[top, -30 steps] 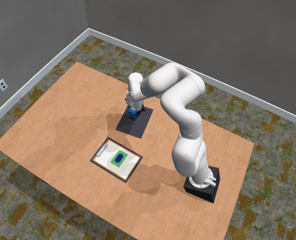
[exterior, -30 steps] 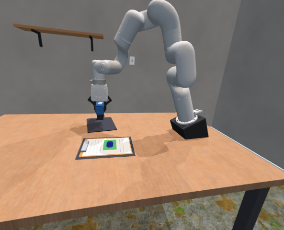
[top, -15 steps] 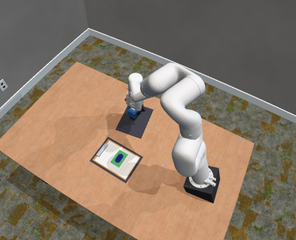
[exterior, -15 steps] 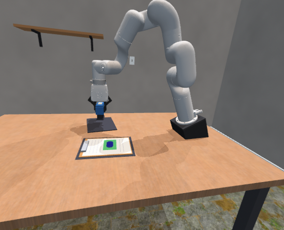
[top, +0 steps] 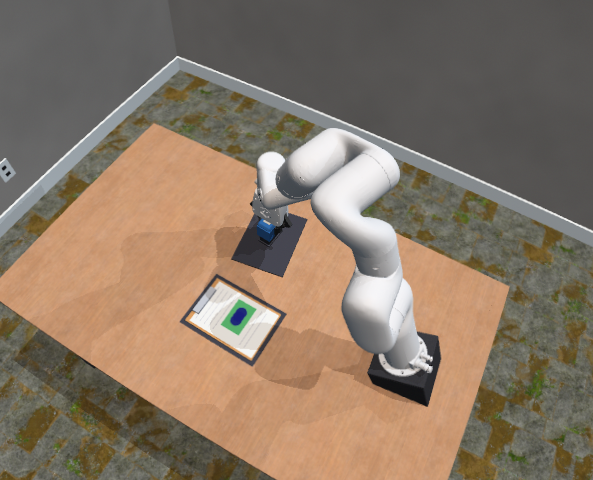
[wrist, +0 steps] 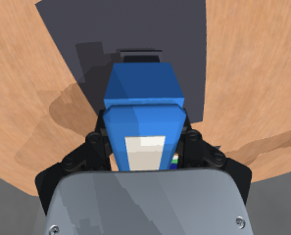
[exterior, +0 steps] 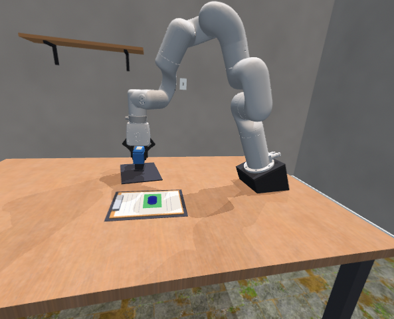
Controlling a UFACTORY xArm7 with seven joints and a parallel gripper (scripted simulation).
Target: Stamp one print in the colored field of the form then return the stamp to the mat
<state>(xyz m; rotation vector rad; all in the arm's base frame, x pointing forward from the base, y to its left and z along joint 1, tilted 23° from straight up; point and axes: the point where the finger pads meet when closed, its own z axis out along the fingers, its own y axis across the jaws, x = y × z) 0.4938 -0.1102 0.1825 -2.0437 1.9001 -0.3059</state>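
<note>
My gripper is now 8 cm above the dark mat. Round my hand: blue stamp: 2 cm below; then form: 28 cm to the left, 8 cm below, 8 cm behind; then black stamp base: 5 cm below.
</note>
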